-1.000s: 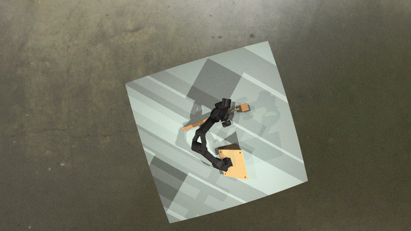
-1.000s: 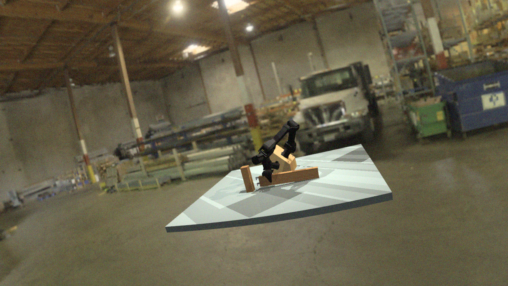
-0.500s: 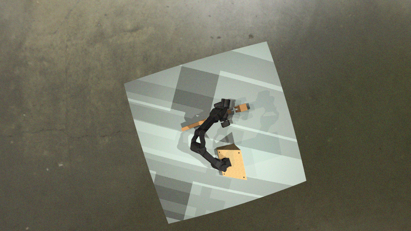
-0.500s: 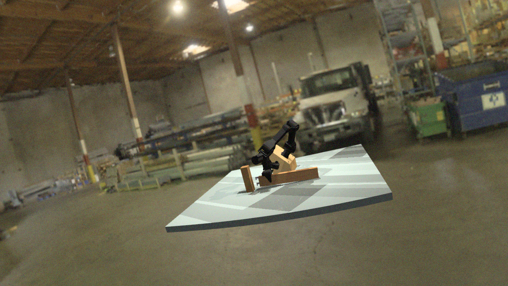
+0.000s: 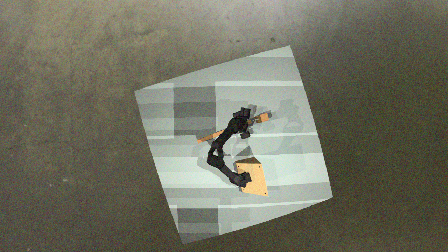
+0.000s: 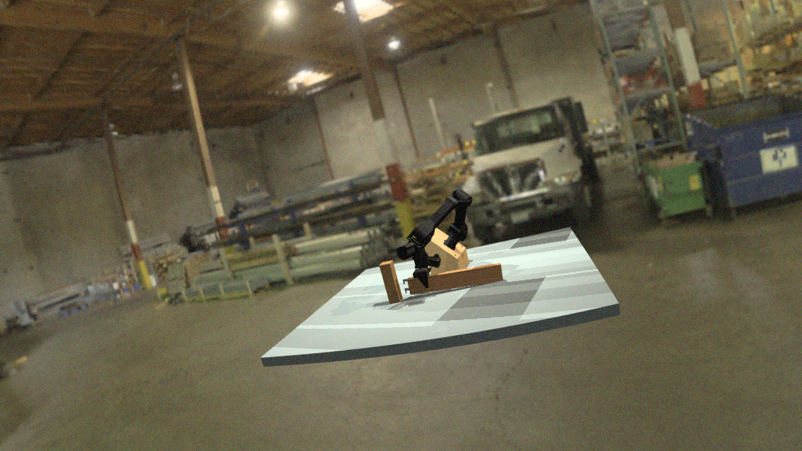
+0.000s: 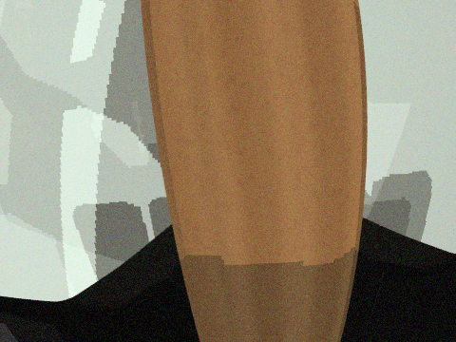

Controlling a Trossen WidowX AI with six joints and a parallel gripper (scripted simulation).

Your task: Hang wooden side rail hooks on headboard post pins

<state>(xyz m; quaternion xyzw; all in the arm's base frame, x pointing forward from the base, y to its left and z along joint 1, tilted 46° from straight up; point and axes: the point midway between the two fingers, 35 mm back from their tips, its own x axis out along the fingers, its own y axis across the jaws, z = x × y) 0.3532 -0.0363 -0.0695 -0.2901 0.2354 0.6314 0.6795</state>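
My gripper tip is 15 cm to the left of the headboard post and 4 cm below it.
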